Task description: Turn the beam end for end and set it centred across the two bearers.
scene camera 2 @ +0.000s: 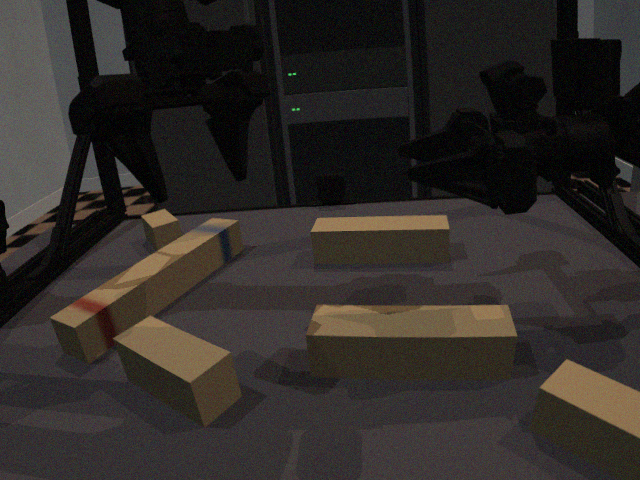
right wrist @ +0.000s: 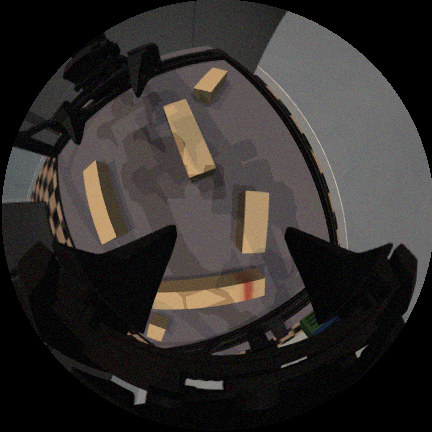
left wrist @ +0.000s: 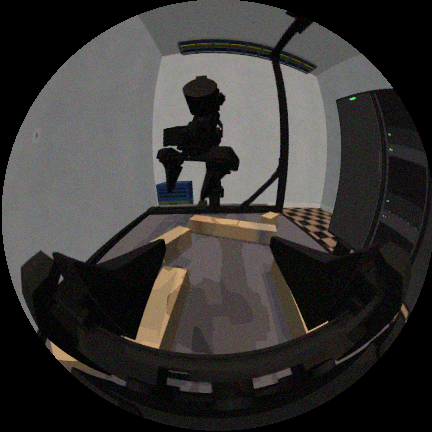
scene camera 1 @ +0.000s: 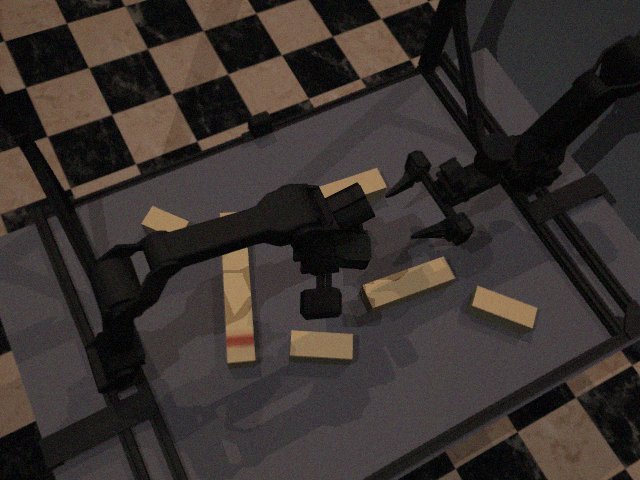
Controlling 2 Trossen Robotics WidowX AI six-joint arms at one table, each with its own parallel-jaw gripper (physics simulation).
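Frame: origin at the left arm's base, x ahead, y left, z up, level; metres.
Seen in the pictures: left gripper, fingertip midpoint: (scene camera 2: 402,161) (right wrist: 103,117) (left wrist: 218,243) (scene camera 1: 398,216); right gripper, fingertip midpoint: (scene camera 2: 205,190) (right wrist: 232,231) (left wrist: 183,195) (scene camera 1: 333,285); left arm's base, origin of the base link: (right wrist: 122,83) (scene camera 1: 523,182); right arm's base, origin of the base link: (right wrist: 254,332) (left wrist: 214,207) (scene camera 1: 118,373).
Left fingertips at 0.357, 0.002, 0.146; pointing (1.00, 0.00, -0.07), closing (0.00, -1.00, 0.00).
Offsets run from my left fingertips to a thing's top centre, as dx, dy, dz.
The long wooden beam {+0.303, -0.055, -0.118} (scene camera 1: 238,304) (scene camera 2: 149,279) (left wrist: 232,227) (right wrist: 215,297) lies flat on the table. Its red band is at the near end in scene camera 2, its blue band at the far end; the right arm hides the blue band in scene camera 1. The two bearers, the far one {+0.021, -0.143, -0.118} (scene camera 1: 369,180) (scene camera 2: 379,245) (right wrist: 100,205) and the near one {+0.002, +0.091, -0.118} (scene camera 1: 408,283) (scene camera 2: 410,351) (left wrist: 162,305) (right wrist: 190,140), lie roughly parallel, apart from the beam. My right gripper (scene camera 2: 202,189) (left wrist: 183,195) (right wrist: 232,231) is open, empty, above the table. My left gripper (scene camera 1: 400,215) (scene camera 2: 405,162) (left wrist: 218,243) is open and empty, near the bearers.
A short block {+0.215, +0.125, -0.115} (scene camera 1: 321,345) (scene camera 2: 175,356) (right wrist: 255,222) lies beside the beam's red end. Another {+0.374, -0.232, -0.121} (scene camera 1: 162,219) (scene camera 2: 161,227) (right wrist: 157,332) lies near its blue end. A third block {-0.140, +0.217, -0.121} (scene camera 1: 504,308) (scene camera 2: 594,408) (right wrist: 211,81) lies beyond the near bearer. Dark frame rails border the table.
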